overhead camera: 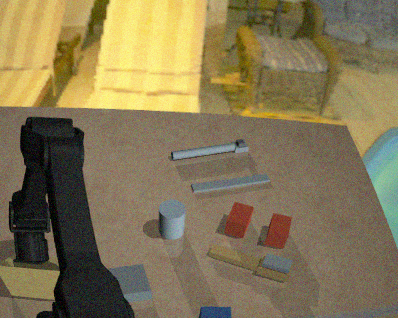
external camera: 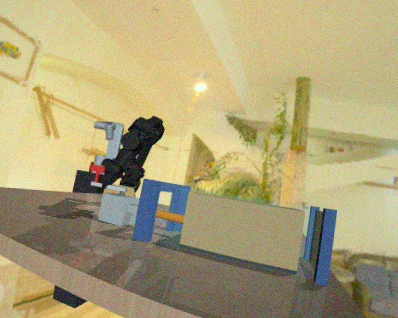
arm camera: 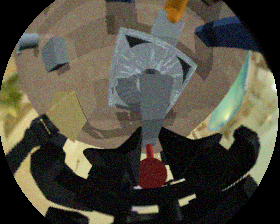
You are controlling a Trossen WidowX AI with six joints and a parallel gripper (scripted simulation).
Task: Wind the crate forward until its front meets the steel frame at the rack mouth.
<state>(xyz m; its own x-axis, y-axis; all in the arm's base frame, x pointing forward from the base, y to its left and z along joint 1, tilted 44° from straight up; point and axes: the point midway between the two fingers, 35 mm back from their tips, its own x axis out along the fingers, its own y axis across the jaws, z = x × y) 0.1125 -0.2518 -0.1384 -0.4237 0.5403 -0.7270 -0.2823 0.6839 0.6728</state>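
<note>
Right now my gripper tip is 5 cm below the red spool-shaped piece, 3 cm past it and 1 cm to the left of it. Also, from my gripper tip: winch handle: 2 cm above; grey winch: 7 cm below, 5 cm ahead, 1 cm to the left; blue frame: 22 cm ahead, 1 cm to the left.
</note>
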